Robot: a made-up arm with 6 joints.
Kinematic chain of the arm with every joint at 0, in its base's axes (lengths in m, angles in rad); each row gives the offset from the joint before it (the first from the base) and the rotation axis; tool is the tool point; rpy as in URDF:
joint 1: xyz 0 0 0.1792 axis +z
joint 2: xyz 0 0 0 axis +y
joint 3: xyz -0.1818 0 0.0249 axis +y
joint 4: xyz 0.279 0 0.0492 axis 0.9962 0 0.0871
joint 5: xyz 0 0 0 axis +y
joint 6: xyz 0.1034 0 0.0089 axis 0.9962 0 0.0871
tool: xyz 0 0 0 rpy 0 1.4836 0
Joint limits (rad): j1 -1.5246..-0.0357 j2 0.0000..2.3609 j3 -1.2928..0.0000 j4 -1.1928..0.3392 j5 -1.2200..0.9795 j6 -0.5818..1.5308
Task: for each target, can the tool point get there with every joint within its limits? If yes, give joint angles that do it. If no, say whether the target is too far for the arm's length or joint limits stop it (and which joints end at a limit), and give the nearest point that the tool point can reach.
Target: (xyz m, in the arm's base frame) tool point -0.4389 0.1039 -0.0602
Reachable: no: joint limits stop it (at a limit: joint 2, joint 3) | nearest point -0.1139 0.0270 0.0309 | short by 0.346 m
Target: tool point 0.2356 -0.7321 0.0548
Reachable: no: too far | nearest point 0.1350 -0.4194 0.1079 | short by 0.333 m
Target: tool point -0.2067 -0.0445 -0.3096
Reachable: no: joint limits stop it (at a limit: joint 1, joint 2, joint 4) | nearest point -0.0466 -0.0809 -0.0750 | short by 0.286 m
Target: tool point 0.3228 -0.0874 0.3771
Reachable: yes | joints -0.2353 1.2045 -0.9450 0.1645 -0.6120 0.6726
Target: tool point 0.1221 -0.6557 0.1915
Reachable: no: too far | nearest point 0.0817 -0.4387 0.1874 | short by 0.221 m
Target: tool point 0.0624 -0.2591 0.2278
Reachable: yes | joints -1.2596 0.8738 -0.5219 -0.5473 0.3763 -0.2517
